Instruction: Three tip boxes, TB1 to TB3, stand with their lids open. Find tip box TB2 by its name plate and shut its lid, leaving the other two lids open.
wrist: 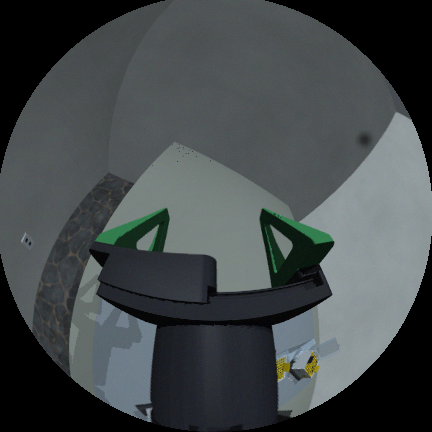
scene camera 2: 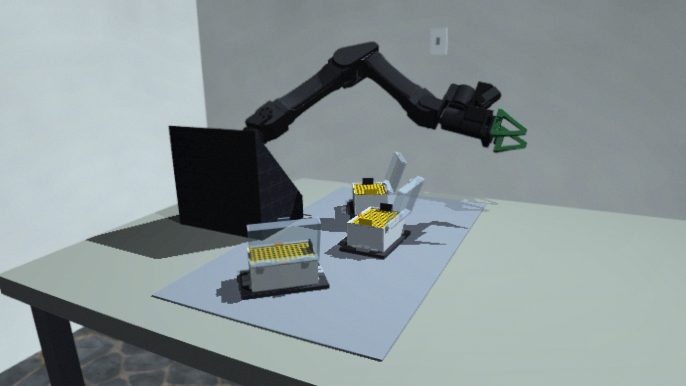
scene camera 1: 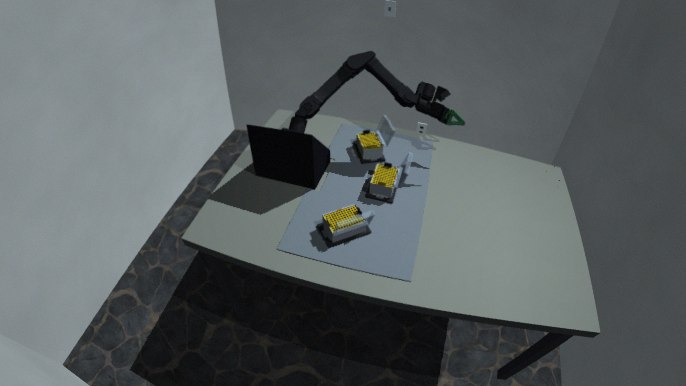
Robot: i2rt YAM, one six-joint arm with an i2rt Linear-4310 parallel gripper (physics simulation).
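Pixels of known places: gripper, fingertip midpoint: [wrist: 214,212] [scene camera 2: 526,138] [scene camera 1: 462,123]; arm's base at its link origin: [scene camera 2: 242,158] [scene camera 1: 294,137].
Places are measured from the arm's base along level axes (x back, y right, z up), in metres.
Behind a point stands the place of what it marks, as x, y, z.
Note:
Three tip boxes with yellow racks stand on the mat. The back box [scene camera 1: 370,148] [scene camera 2: 370,202] @[-0.288, -0.125, -0.125] has its clear lid [scene camera 1: 386,130] @[-0.334, -0.212, -0.064] [scene camera 2: 396,171] @[-0.329, -0.228, -0.066] raised. The middle box [scene camera 1: 383,187] [scene camera 2: 366,237] @[-0.347, 0.087, -0.132] has its lid [scene camera 1: 408,167] @[-0.432, 0.063, -0.024] [scene camera 2: 412,194] @[-0.433, 0.037, -0.044] raised. The front box [scene camera 1: 346,231] @[-0.259, 0.332, -0.091] [scene camera 2: 283,277] @[-0.262, 0.302, -0.137] has its lid [scene camera 2: 284,231] @[-0.288, 0.336, -0.033] raised. Their name plates are too small to read, so I cannot tell which is TB2. Two boxes show small at the lower right in the wrist view. My gripper [scene camera 1: 461,122] @[-0.651, -0.200, 0.042] [scene camera 2: 526,138] @[-0.651, -0.200, 0.042] [wrist: 214,212] @[-0.651, -0.200, 0.042] is open and empty, high above the table and right of the boxes.
The blue-grey mat [scene camera 1: 385,255] @[-0.392, 0.349, -0.166] [scene camera 2: 350,320] @[-0.407, 0.354, -0.166] lies on the pale table [scene camera 1: 500,225] @[-0.835, 0.147, -0.169] [scene camera 2: 550,300] @[-0.713, 0.184, -0.169]. A large black block [scene camera 1: 282,157] @[0.028, 0.076, -0.041] [scene camera 2: 215,180] @[0.030, 0.076, -0.038] stands left of the boxes, by the arm's base. Grey walls stand behind and at the sides.

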